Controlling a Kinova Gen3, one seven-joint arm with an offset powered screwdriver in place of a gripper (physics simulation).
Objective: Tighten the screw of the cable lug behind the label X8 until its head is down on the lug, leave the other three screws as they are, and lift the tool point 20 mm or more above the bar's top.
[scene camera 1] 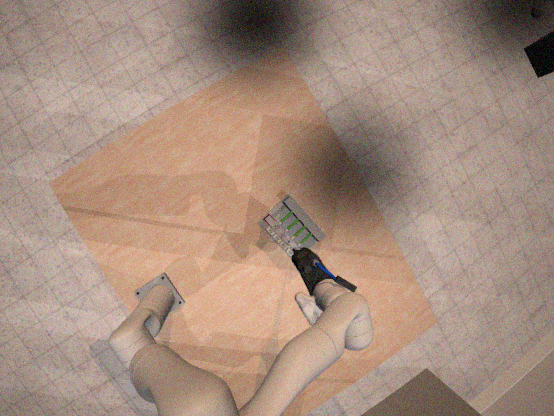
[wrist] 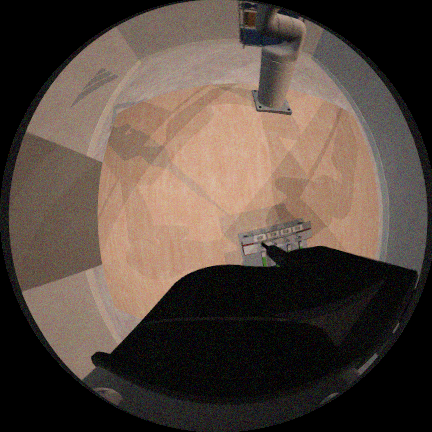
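Pixels of known places: hand, tool point: (scene camera 1: 293, 249) (wrist: 261, 243); arm's base, link origin: (scene camera 1: 160, 298) (wrist: 270, 99).
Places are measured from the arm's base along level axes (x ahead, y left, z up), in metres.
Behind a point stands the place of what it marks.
Observation:
The powered screwdriver (scene camera 1: 296, 252) (wrist: 264, 244) @[z 0.060, x 0.458, y -0.061 m] is a black tool with a thin dark tip and no fingers. In the wrist view its tip is over the bar (wrist: 249, 247) @[z 0.030, x 0.472, y -0.086 m], behind the leftmost label (wrist: 260, 237) @[z 0.031, x 0.448, y -0.063 m] of the row. In the scene view the tool covers the lower right end of the label row (scene camera 1: 280, 241) @[z 0.031, x 0.437, y -0.017 m]. Green cables (scene camera 1: 299, 231) @[z 0.038, x 0.506, y -0.017 m] (wrist: 264, 260) @[z 0.038, x 0.500, y -0.051 m] run back from the lugs. The label texts are too blurred to read, so which one is X8 cannot be told. The screw under the tip is hidden, and contact and head height cannot be told.
A grey raised strip (scene camera 1: 306, 218) @[z 0.036, x 0.546, y 0.009 m] runs along the back of the fixture. The fixture stands on the wooden table (scene camera 1: 200, 150) @[z -0.011, x 0.347, y 0.367 m] (wrist: 210, 165) @[z -0.012, x 0.268, y -0.189 m]. A second arm's square base plate (scene camera 1: 180, 301) @[z 0.000, x 0.052, y -0.040 m] (wrist: 272, 110) @[z -0.003, x 0.056, y 0.001 m] is bolted to the table, away from the fixture.

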